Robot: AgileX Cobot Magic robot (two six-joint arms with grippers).
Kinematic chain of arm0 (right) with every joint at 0, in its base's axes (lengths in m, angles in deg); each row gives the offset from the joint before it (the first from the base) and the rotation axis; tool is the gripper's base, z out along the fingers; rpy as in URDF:
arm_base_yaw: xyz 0 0 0.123 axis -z
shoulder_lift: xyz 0 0 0 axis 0.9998 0.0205 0
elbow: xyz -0.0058 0.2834 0.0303 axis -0.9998 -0.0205 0
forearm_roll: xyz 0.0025 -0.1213 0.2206 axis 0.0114 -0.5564 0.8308
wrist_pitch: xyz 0 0 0 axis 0.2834 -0.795 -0.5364
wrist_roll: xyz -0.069 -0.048 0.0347 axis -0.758 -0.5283 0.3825
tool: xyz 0 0 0 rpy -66.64 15.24 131.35
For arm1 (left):
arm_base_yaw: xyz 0 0 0.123 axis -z
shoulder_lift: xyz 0 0 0 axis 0.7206 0.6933 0
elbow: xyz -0.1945 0.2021 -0.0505 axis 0.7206 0.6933 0
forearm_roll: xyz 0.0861 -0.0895 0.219 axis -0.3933 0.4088 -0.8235
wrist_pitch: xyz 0 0 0 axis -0.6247 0.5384 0.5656
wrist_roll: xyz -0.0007 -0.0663 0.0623 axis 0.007 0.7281 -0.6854
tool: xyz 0 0 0 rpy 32.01 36.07 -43.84
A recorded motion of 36 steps. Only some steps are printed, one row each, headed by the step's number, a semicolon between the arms.
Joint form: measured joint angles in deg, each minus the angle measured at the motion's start. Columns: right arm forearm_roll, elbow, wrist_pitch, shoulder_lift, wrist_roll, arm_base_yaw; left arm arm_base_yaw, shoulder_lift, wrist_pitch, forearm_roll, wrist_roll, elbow.
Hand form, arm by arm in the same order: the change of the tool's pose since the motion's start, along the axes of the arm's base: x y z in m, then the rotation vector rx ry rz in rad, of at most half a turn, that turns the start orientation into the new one. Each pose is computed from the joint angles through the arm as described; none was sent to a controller.
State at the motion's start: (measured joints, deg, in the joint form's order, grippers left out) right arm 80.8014 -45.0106 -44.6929 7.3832 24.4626 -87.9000; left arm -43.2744 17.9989 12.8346 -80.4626 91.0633 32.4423
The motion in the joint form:
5: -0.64 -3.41 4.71 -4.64 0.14 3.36; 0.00 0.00 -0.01 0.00 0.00 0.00
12: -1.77 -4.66 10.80 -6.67 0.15 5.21; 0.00 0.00 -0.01 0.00 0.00 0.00
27: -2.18 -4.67 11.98 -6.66 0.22 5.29; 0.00 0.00 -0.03 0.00 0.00 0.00
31: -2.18 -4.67 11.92 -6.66 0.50 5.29; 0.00 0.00 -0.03 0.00 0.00 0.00
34: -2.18 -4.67 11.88 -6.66 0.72 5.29; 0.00 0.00 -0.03 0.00 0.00 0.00
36: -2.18 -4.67 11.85 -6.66 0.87 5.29; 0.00 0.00 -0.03 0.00 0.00 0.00
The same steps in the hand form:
5: -0.0060 -0.0026 -0.0228 -0.0066 0.0607 -0.0512; 0.0000 0.0000 0.0000 0.0000 0.0002 0.0000
12: -0.0096 -0.0037 -0.0377 -0.0201 0.1542 -0.0760; 0.0000 0.0000 0.0000 0.0000 0.0002 0.0000
27: -0.0100 -0.0038 -0.0396 -0.0247 0.1755 -0.0770; 0.0000 0.0000 0.0000 0.0000 0.0005 0.0000
31: -0.0100 -0.0039 -0.0395 -0.0199 0.1743 -0.0779; 0.0000 0.0000 0.0000 0.0000 0.0005 0.0000
34: -0.0100 -0.0039 -0.0394 -0.0162 0.1734 -0.0786; 0.0000 0.0000 0.0000 0.0000 0.0005 0.0000
36: -0.0100 -0.0039 -0.0394 -0.0136 0.1728 -0.0790; 0.0000 0.0000 0.0000 0.0000 0.0005 0.0000

